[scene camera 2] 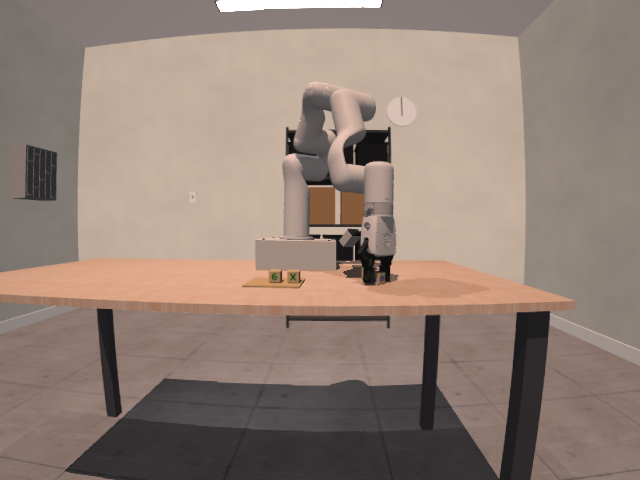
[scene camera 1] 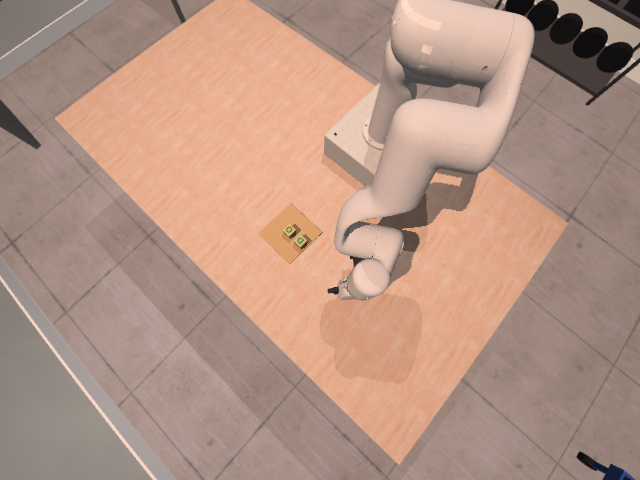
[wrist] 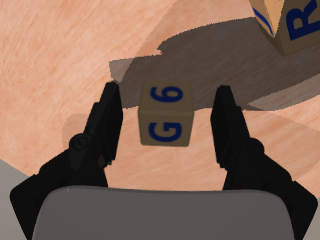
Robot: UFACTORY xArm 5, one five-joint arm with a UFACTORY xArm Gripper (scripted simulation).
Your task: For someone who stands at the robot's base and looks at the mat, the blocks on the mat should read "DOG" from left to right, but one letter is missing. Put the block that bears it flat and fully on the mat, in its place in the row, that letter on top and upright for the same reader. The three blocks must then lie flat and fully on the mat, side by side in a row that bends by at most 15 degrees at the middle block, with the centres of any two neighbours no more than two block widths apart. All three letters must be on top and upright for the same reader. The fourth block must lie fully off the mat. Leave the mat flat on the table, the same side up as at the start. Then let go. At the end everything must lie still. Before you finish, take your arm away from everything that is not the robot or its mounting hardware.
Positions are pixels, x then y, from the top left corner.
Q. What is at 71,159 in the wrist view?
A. My gripper.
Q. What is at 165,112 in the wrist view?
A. A blue-lettered block.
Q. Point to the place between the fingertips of my gripper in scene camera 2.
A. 376,282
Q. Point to a mat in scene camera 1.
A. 273,233
